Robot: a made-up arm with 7 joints. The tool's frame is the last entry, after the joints. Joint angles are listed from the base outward. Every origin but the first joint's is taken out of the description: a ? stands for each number. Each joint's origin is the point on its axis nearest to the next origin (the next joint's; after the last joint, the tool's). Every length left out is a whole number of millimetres.
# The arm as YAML. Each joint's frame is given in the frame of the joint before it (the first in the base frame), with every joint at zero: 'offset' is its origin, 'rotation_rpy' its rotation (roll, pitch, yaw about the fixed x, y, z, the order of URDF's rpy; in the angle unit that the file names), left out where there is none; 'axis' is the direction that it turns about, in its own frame. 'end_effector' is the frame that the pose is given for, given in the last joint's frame.
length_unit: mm
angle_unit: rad
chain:
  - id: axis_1
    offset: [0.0, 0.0, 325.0]
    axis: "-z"
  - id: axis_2
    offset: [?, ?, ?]
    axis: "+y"
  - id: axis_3
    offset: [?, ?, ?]
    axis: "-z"
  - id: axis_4
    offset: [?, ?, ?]
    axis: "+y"
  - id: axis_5
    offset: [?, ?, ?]
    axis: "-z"
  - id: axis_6
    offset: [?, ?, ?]
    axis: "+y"
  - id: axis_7
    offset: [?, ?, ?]
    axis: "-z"
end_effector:
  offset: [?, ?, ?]
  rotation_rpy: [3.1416, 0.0, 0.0]
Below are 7 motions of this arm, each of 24 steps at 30 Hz.
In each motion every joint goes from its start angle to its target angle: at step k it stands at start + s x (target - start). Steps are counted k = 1, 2, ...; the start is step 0. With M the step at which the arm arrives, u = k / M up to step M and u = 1 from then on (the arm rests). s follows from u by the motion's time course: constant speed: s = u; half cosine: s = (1 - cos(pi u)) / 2; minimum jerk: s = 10 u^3 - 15 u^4 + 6 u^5.
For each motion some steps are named. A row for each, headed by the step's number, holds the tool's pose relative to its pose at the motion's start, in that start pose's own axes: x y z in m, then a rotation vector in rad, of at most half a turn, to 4 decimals.
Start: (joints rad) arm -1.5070 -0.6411 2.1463 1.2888 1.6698 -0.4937 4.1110
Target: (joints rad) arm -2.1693 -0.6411 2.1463 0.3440 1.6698 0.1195 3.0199
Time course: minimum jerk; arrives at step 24
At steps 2, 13, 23, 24:
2: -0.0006 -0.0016 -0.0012 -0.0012 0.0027 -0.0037
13: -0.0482 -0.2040 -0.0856 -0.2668 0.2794 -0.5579
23: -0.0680 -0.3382 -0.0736 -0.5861 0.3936 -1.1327
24: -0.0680 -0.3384 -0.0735 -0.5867 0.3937 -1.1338

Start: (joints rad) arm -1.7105 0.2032 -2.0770 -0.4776 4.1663 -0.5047 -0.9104
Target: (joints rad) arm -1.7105 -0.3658 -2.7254 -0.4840 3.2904 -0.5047 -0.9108
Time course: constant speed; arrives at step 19
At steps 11, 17, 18, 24:
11: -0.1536 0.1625 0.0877 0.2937 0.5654 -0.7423
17: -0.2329 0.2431 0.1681 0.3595 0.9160 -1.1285
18: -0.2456 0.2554 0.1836 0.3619 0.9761 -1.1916
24: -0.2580 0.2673 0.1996 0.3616 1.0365 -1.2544

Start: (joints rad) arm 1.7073 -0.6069 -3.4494 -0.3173 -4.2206 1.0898 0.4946
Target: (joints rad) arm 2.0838 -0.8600 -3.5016 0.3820 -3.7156 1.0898 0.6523
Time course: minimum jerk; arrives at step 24
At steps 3, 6, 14, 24:
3: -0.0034 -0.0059 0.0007 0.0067 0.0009 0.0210
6: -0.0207 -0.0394 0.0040 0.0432 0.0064 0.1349
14: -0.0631 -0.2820 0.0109 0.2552 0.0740 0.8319
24: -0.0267 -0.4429 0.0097 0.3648 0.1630 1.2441

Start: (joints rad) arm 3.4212 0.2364 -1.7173 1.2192 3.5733 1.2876 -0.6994
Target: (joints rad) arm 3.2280 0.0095 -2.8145 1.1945 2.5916 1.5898 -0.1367
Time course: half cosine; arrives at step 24
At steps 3, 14, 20, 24:
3: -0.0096 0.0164 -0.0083 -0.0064 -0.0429 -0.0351
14: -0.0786 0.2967 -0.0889 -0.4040 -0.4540 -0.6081
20: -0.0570 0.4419 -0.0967 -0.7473 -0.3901 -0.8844
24: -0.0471 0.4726 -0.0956 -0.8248 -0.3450 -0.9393

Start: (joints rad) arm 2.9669 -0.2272 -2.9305 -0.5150 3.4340 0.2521 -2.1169
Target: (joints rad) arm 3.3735 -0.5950 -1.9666 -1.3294 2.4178 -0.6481 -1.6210
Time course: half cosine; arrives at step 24
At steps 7, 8, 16, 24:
7: -0.0686 -0.0153 0.0128 -0.1209 0.0854 0.0955
8: -0.0904 -0.0232 0.0201 -0.1617 0.1181 0.1195
16: -0.2869 -0.1541 0.2005 -0.7073 0.5806 0.3324
24: -0.3401 -0.2201 0.3724 -1.0863 0.9110 0.4396

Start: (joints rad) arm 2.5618 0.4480 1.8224 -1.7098 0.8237 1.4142 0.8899
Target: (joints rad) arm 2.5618 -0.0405 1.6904 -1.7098 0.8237 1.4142 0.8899
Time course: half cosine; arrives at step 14
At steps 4, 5, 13, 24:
4: 0.0313 0.0066 -0.0287 0.0379 -0.0846 0.0219
5: 0.0479 0.0111 -0.0419 0.0577 -0.1270 0.0324
13: 0.1816 0.0658 -0.1096 0.2188 -0.4376 0.1000
24: 0.1841 0.0671 -0.1102 0.2219 -0.4430 0.1011

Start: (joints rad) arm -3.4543 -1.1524 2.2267 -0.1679 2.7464 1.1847 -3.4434
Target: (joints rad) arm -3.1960 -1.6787 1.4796 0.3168 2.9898 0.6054 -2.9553
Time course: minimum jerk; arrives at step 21
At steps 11, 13, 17, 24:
11: -0.0954 0.2733 0.0826 0.4742 -0.3791 0.4840
13: -0.1340 0.3323 0.1154 0.6197 -0.5007 0.5620
17: -0.1846 0.3914 0.1590 0.8005 -0.6659 0.6043
24: -0.1947 0.4010 0.1676 0.8352 -0.7007 0.6036

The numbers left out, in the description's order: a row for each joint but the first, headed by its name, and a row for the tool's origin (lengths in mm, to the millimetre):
axis_2: 0.0 -13.0 0.0
axis_3: 0.0 0.0 363.0
axis_4: 0.0 -14.0 0.0
axis_5: 0.0 0.0 405.0
axis_6: 0.0 0.0 0.0
axis_7: 0.0 0.0 71.0
tool: 0.0 0.0 0.0

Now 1 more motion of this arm.
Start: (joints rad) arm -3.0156 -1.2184 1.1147 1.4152 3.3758 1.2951 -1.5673
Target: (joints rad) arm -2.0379 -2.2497 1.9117 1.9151 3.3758 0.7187 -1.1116
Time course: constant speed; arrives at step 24
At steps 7, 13, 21, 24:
7: 0.2039 0.1731 0.0229 -0.0402 -0.2729 0.3954
13: 0.3184 0.3140 0.1161 -0.0975 -0.5740 0.5569
21: 0.3844 0.4031 0.2884 -0.2088 -0.9298 0.4820
24: 0.3878 0.4000 0.3456 -0.2571 -1.0112 0.3786

